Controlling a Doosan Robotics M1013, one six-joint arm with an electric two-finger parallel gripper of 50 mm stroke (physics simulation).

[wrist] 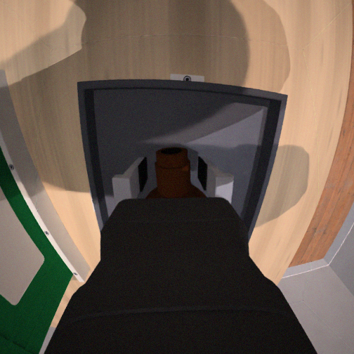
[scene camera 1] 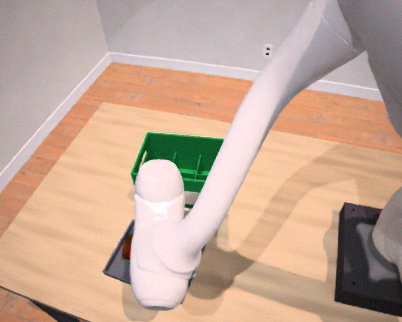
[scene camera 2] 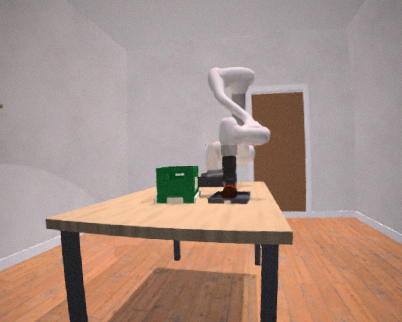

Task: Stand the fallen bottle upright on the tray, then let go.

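Pixels of known places: arm's base, origin of the base link: (scene camera 1: 393,252) (scene camera 2: 217,175).
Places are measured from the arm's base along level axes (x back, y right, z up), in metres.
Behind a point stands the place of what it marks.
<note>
The brown bottle (scene camera 1: 128,247) @[x -0.751, y -0.026, z -0.002 m] (scene camera 2: 230,191) @[x -0.766, y -0.014, z -0.024 m] (wrist: 173,177) lies on its side on the dark grey tray (scene camera 1: 116,269) @[x -0.794, y -0.067, z -0.071 m] (scene camera 2: 215,199) @[x -0.787, y 0.061, z -0.057 m] (wrist: 125,86). In scene camera 1 the arm hides most of it, and its base end shows at the left. In the wrist view its neck and mouth show, and the black gripper body covers the rest. My gripper (wrist: 172,167) is open and points down, with one finger on each side of the bottle's neck. A gap shows between each finger and the neck. In scene camera 2 the fingertips are hidden behind the bottle.
A green crate with dividers (scene camera 1: 195,185) @[x -0.571, y 0.148, z 0.079 m] (scene camera 2: 177,186) @[x -0.762, y 0.244, z 0.007 m] (wrist: 50,265) stands beside the tray, with a pale rail (wrist: 46,233) along its foot. The arm's black base plate (scene camera 1: 341,255) @[x -0.140, y 0.000, z -0.027 m] is at the right of scene camera 1. The tray's raised rim surrounds the bottle.
</note>
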